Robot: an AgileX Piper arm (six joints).
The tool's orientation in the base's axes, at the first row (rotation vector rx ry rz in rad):
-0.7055 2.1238 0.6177
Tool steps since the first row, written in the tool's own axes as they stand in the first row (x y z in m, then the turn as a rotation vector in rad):
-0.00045 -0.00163 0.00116 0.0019 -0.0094 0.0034
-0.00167 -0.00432 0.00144 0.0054 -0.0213 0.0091
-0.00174 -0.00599 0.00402 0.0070 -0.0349 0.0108
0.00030 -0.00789 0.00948 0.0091 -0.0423 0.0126
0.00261 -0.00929 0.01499 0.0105 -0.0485 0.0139
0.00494 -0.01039 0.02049 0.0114 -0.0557 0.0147
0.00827 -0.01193 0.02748 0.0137 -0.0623 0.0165
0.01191 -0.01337 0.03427 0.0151 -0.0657 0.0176
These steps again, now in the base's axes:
0.00193 -0.00033 -0.00060 0.0070 -0.0052 -0.0052
0.00451 -0.00177 -0.00028 0.0161 -0.0112 -0.0135
0.00703 -0.00133 -0.00199 0.0252 -0.0204 -0.0183
0.01012 0.00018 -0.00706 0.0299 -0.0252 -0.0223
0.01276 0.00201 -0.01228 0.0340 -0.0293 -0.0254
0.01520 0.00405 -0.01746 0.0387 -0.0342 -0.0279
0.01818 0.00644 -0.02437 0.0428 -0.0385 -0.0320
0.02084 0.00869 -0.03139 0.0449 -0.0407 -0.0344

